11 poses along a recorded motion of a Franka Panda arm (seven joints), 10 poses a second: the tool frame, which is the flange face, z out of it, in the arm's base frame.
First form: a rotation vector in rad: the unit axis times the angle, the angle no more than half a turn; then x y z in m.
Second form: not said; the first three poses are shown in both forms.
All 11 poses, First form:
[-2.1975 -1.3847 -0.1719 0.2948 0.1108 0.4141]
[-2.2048 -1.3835 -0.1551 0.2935 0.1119 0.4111]
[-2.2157 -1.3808 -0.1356 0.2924 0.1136 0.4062]
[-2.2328 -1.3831 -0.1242 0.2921 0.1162 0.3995]
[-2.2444 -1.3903 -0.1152 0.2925 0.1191 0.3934]
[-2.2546 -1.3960 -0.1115 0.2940 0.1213 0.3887]
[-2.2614 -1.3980 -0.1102 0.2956 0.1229 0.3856]
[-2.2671 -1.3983 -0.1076 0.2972 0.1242 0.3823]
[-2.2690 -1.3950 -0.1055 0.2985 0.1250 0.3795]
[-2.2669 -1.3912 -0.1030 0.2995 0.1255 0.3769]
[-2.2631 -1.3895 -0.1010 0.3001 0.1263 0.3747]
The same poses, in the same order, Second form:
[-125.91 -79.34 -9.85 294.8 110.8 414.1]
[-126.33 -79.27 -8.89 293.5 111.9 411.1]
[-126.95 -79.11 -7.77 292.4 113.6 406.2]
[-127.93 -79.25 -7.12 292.1 116.2 399.5]
[-128.59 -79.66 -6.60 292.5 119.1 393.4]
[-129.18 -79.98 -6.39 294.0 121.3 388.7]
[-129.57 -80.10 -6.31 295.6 122.9 385.6]
[-129.90 -80.12 -6.17 297.2 124.2 382.3]
[-130.00 -79.93 -6.04 298.5 125.0 379.5]
[-129.88 -79.71 -5.90 299.5 125.5 376.9]
[-129.67 -79.61 -5.79 300.1 126.3 374.7]

